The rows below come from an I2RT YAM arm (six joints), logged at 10 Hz.
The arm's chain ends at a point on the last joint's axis. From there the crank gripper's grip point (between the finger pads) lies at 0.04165 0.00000 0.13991 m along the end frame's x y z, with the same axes.
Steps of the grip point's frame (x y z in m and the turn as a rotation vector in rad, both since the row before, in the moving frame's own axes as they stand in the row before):
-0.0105, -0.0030, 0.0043, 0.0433, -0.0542, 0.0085
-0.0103, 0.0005, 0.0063, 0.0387, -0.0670, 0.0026
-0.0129, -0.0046, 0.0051, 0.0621, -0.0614, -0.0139
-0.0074, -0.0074, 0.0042, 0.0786, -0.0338, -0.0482
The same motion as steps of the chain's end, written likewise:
-0.0029, 0.0028, 0.0024, 0.0433, -0.0542, 0.0085
-0.0008, 0.0059, 0.0039, 0.0387, -0.0670, 0.0026
-0.0042, 0.0047, 0.0031, 0.0621, -0.0614, -0.0139
-0.0023, 0.0055, 0.0034, 0.0786, -0.0338, -0.0482

